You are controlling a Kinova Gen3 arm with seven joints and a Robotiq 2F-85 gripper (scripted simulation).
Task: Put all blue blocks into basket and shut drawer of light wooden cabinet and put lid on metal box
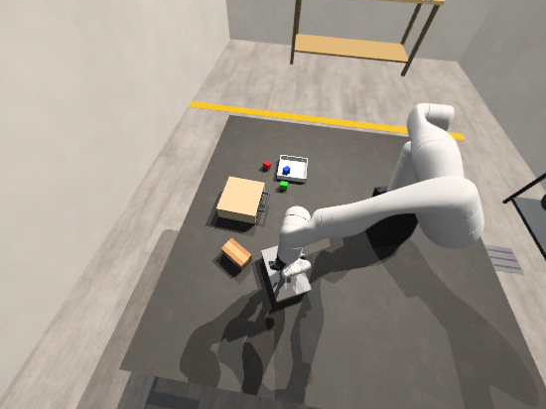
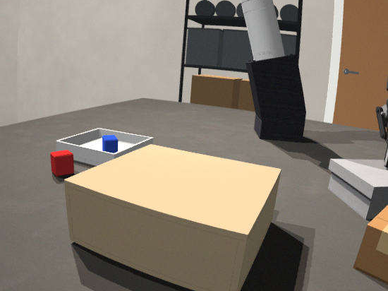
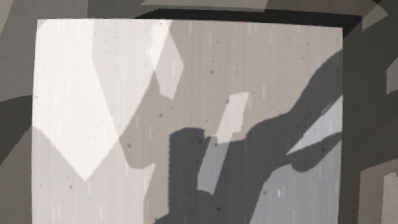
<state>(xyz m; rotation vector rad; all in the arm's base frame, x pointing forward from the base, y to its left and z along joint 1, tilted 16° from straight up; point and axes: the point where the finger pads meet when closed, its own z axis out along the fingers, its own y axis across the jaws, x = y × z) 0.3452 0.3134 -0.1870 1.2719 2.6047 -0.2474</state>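
My hand is 30 mm above the lid. Also, from my hand: grey metal box: 50 mm below; then brown box: 200 mm ahead, 40 mm below; then drawer: 260 mm ahead, 240 mm to the right, 40 mm below.
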